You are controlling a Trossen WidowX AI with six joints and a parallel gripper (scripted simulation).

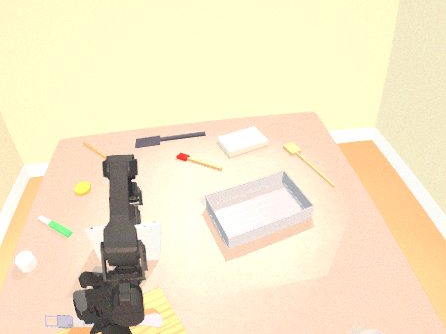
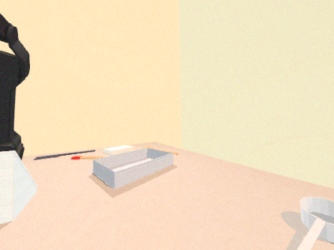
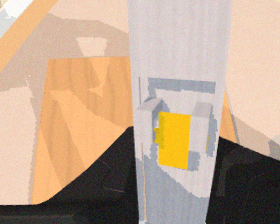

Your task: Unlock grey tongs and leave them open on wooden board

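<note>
Right now my gripper tip is 2 cm short of the yellow lock mark, 1 cm to the right of it and 3 cm below it. Round my gripper tip: wooden board: 2 cm ahead, 1 cm to the left, 16 cm below; then yellow disc: 16 cm behind, 67 cm to the left, 15 cm below; then roasting tin: 48 cm ahead, 43 cm to the left, 14 cm below.
</note>
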